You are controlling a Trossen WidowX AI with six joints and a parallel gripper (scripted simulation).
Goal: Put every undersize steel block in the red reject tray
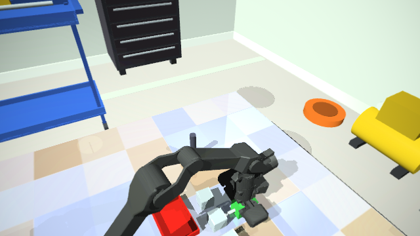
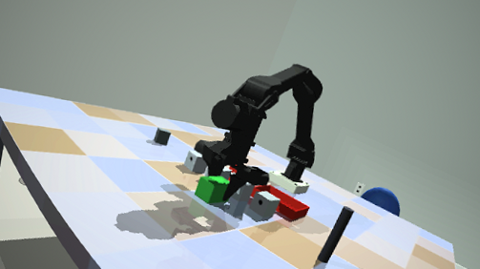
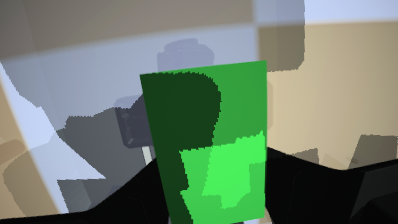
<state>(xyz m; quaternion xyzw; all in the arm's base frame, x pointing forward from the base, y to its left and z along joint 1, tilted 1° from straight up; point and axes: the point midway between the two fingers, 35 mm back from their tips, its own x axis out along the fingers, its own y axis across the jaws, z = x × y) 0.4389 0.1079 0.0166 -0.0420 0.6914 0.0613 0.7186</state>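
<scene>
My gripper tip is now 2 cm below the green GO gauge and 1 cm past it. Round my gripper tip: red reject tray 21 cm behind, 3 cm to the left.
</scene>
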